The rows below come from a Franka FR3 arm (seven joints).
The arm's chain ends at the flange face. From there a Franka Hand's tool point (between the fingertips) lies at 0.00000 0.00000 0.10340 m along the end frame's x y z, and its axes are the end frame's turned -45 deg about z.
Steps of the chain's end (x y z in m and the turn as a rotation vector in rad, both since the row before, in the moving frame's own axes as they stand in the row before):
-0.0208, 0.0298, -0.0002, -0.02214, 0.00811, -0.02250
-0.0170, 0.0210, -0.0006, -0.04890, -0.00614, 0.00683
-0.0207, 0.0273, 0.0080, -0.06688, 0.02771, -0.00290
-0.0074, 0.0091, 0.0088, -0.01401, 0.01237, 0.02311
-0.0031, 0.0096, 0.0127, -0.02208, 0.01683, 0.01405
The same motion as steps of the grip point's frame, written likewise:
-0.0368, 0.0086, -0.0002, -0.02139, -0.00992, -0.02250
-0.0309, 0.0059, -0.0007, -0.03024, -0.03892, 0.00683
-0.0368, 0.0116, 0.0077, -0.06689, -0.02770, -0.00290
-0.0118, 0.0031, 0.0088, -0.01865, -0.00116, 0.02311
-0.0094, 0.0074, 0.0127, -0.02751, -0.00371, 0.01405

